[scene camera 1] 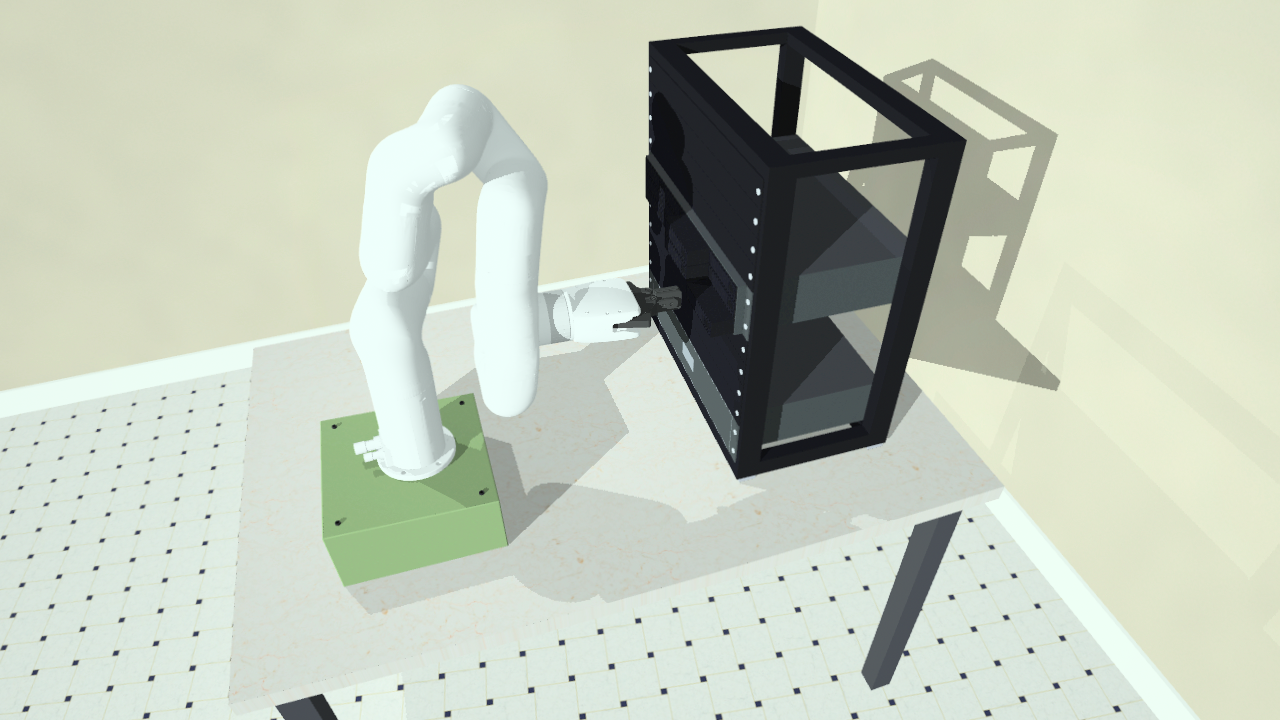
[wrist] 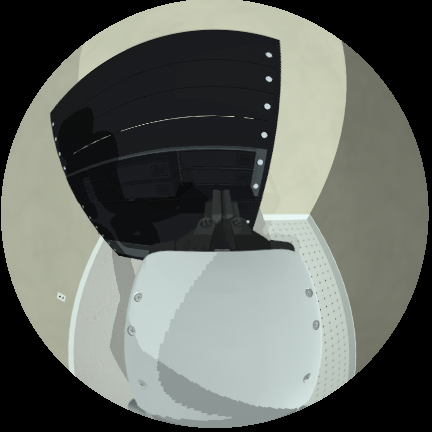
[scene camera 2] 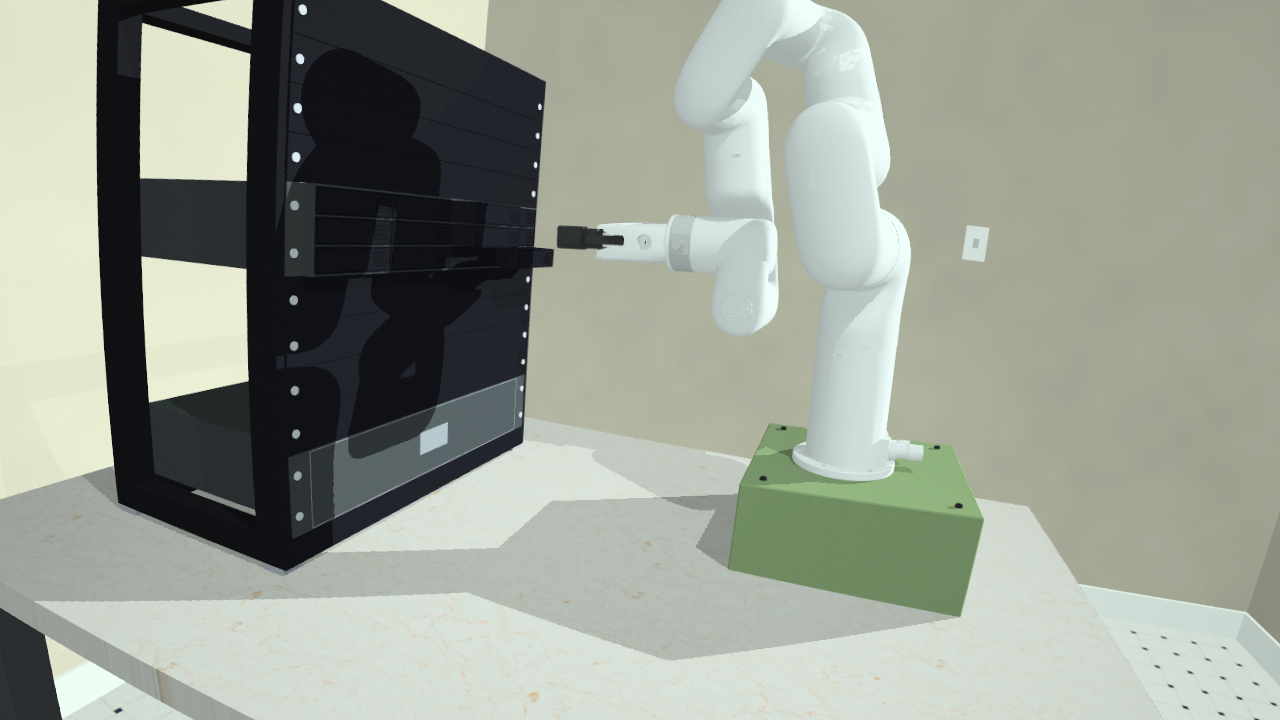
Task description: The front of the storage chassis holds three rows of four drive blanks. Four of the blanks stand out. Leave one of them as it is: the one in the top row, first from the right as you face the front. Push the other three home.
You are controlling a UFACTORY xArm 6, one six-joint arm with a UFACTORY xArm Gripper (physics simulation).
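Frame: origin at the arm's base, x back, y left, z down, level; millimetres.
Seen in the pictures: gripper, fingertip midpoint: (scene camera 1: 679, 297) (wrist: 220, 200) (scene camera 2: 559, 236); arm's base at its link origin: (scene camera 1: 416, 452) (scene camera 2: 842, 462).
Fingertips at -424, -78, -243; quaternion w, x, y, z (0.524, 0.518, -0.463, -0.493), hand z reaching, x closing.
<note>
Offsets run from my fingertips to a thing's top centre, as dx, dy, dz. "pt": to the spot under its first point. Level surfaces: height alone.
The dark storage chassis @[-236, +149, -238] (scene camera 1: 743, 315) (scene camera 2: 301, 228) (wrist: 259, 172) sits midway up the rack, with three rows of blanks. My gripper (scene camera 1: 677, 295) (scene camera 2: 558, 236) (wrist: 220, 200) is shut and empty. It points at the right end of the front and appears slightly off it. In scene camera 2, the bottom-row blank at the far right end @[pt -31, -20, +33] (scene camera 2: 543, 257) plainly stands out, just below and beyond my fingertips. The top-row blank, first from the right (wrist: 244, 160), shows above my fingers in the wrist view; its depth is hard to read. Shadow and my fingers hide other blanks' depths.
The black rack (scene camera 1: 904, 295) (scene camera 2: 268, 268) stands on the table @[dz +357] (scene camera 1: 572, 573) (scene camera 2: 572, 644), with plain panels above and below the chassis and a grey unit (scene camera 2: 366, 474) at its bottom. The arm's green base block (scene camera 1: 420, 537) (scene camera 2: 850, 546) stands before the rack.
</note>
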